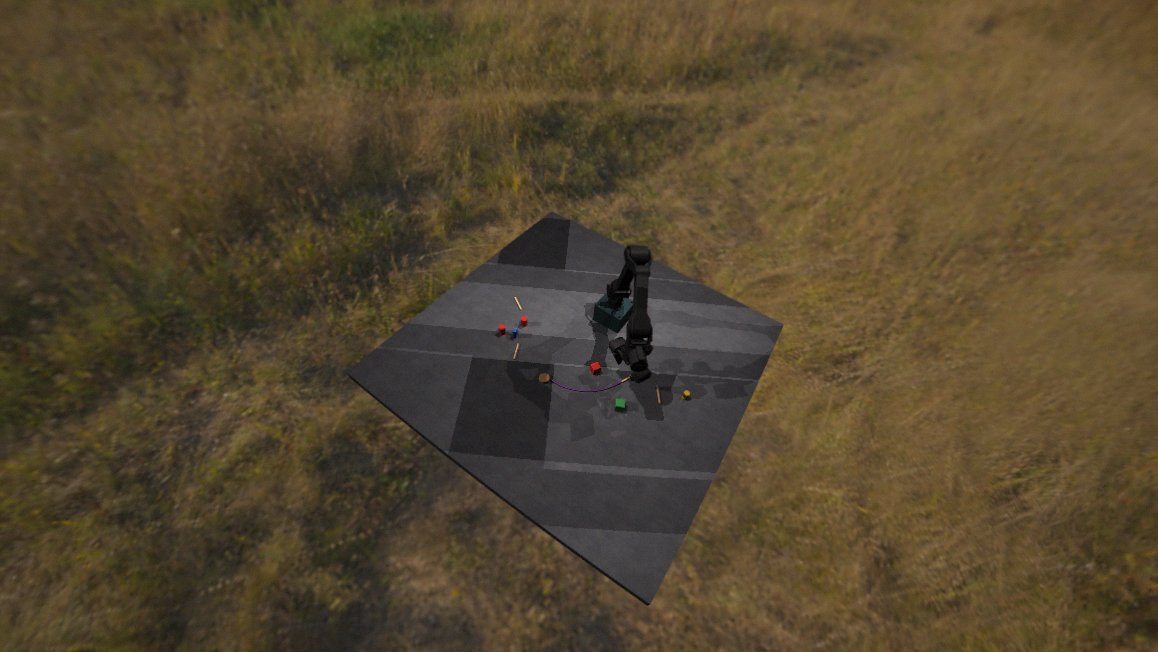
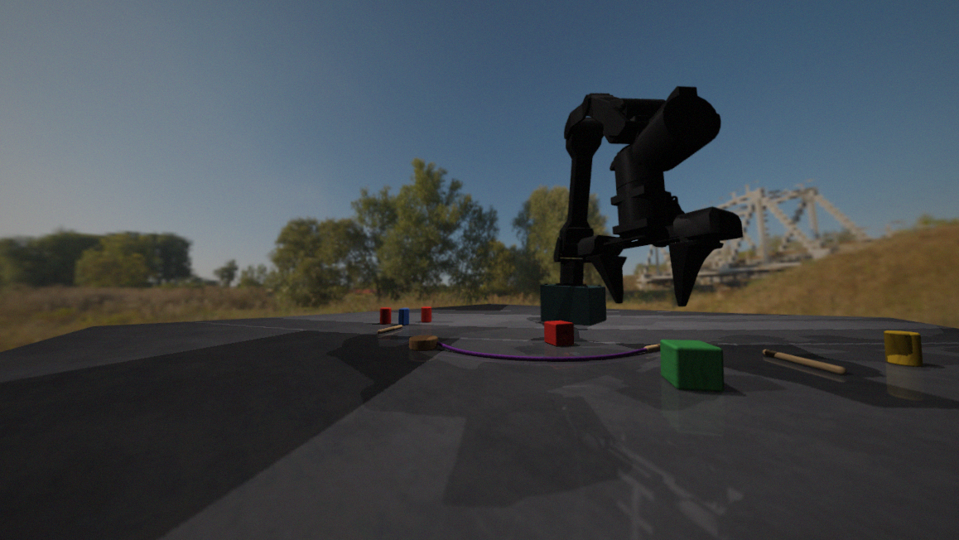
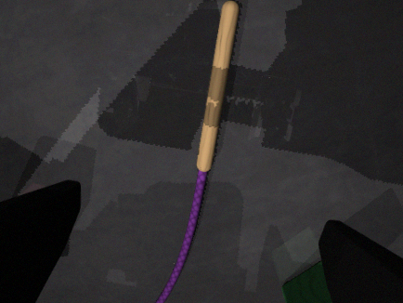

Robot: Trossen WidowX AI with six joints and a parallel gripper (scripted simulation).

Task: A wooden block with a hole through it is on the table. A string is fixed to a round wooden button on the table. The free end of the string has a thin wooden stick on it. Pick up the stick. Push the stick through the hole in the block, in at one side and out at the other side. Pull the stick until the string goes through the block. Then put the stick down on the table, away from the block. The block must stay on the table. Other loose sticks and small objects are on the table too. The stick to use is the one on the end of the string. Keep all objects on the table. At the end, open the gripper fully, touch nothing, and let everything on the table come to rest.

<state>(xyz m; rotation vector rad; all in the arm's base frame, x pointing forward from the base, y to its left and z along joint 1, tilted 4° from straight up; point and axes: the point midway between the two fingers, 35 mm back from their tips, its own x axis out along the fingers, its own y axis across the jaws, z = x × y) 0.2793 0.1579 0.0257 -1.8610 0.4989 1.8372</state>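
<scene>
Right now my gripper tip is 1 cm past the thin wooden stick, 1 cm to the right of it and 6 cm above it. Also, from my gripper tip: red block: 12 cm to the right, 4 cm below; then loose stick: 2 cm behind, 13 cm to the left, 6 cm below; then green block: 11 cm ahead, 3 cm to the left, 4 cm below.
</scene>
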